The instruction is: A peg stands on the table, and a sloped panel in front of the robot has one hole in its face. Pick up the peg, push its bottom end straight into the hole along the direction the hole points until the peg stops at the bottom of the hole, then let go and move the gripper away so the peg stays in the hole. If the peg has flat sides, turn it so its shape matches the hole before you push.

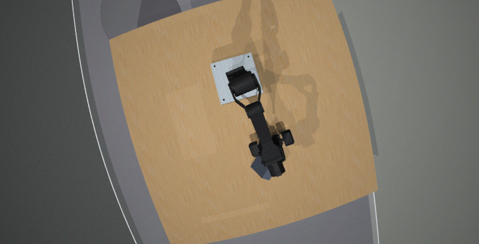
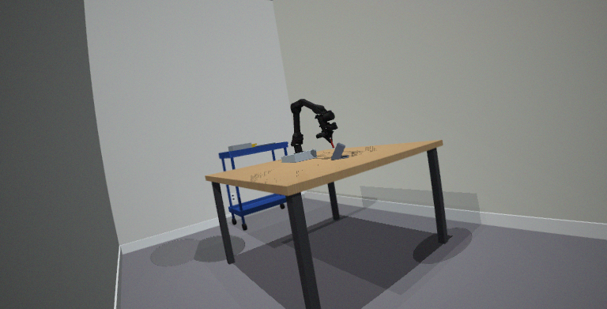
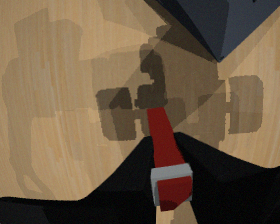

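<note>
The sloped panel lies 12 cm ahead of my gripper tip, 5 cm to the right of it and 7 cm below it. The rest, counted from my gripper tip: red peg: 2 cm above.
</note>
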